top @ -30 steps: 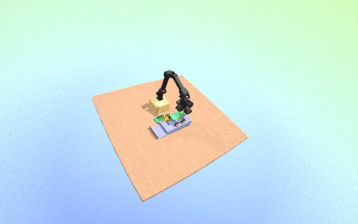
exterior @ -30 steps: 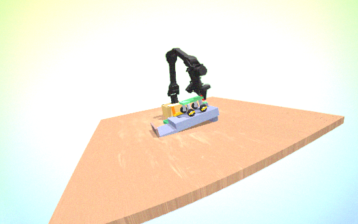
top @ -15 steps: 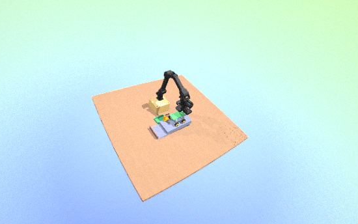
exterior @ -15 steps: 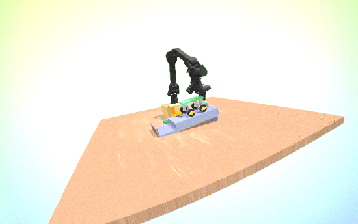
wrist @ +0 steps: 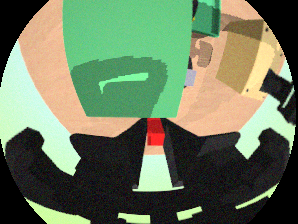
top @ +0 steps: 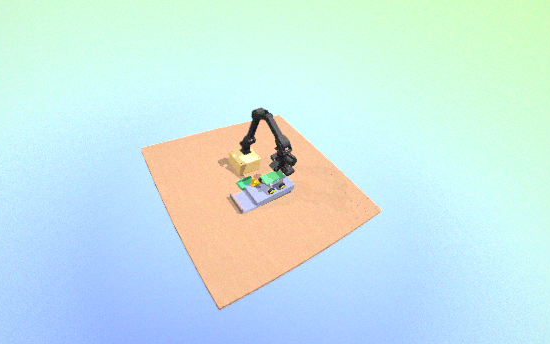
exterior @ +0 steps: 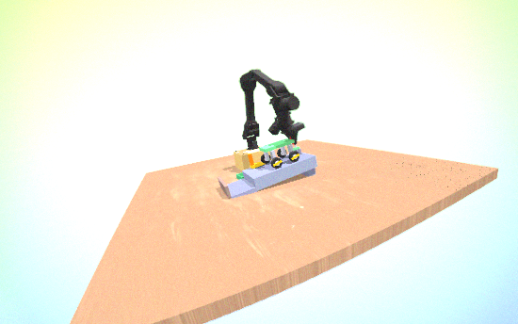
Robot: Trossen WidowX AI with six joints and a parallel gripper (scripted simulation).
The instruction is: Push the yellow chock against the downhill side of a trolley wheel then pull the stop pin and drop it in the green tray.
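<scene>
Right now my gripper tip is 12 cm past the green tray, 19 cm to the left of it and 14 cm above it. From my gripper tip the other things lie so: grey ramp 2 cm ahead, 10 cm to the right, 9 cm below; then red-headed stop pin right at my gripper tip; then trolley 2 cm ahead, 9 cm to the right, 2 cm below.
</scene>
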